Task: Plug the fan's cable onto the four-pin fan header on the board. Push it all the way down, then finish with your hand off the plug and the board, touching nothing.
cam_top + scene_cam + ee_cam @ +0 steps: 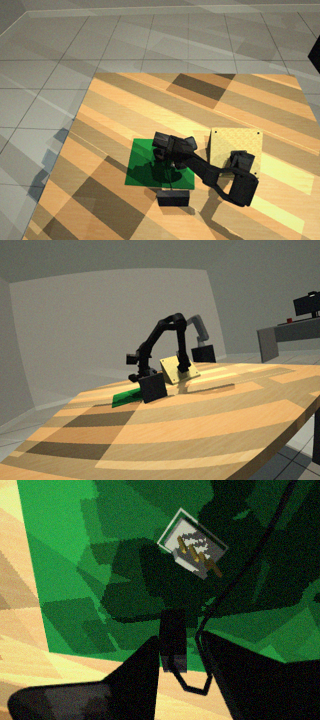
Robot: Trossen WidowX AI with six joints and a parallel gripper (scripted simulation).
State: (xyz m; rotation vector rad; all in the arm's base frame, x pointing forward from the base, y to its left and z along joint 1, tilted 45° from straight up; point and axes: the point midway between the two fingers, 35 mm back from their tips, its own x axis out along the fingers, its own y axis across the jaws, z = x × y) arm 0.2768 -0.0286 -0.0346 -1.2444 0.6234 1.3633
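My gripper tip is now 1 cm to the left of the dark plug. Also, from my gripper tip: green board (5 cm ahead, 4 cm to the left, 4 cm below); then black fan (22 cm to the left, 3 cm above).
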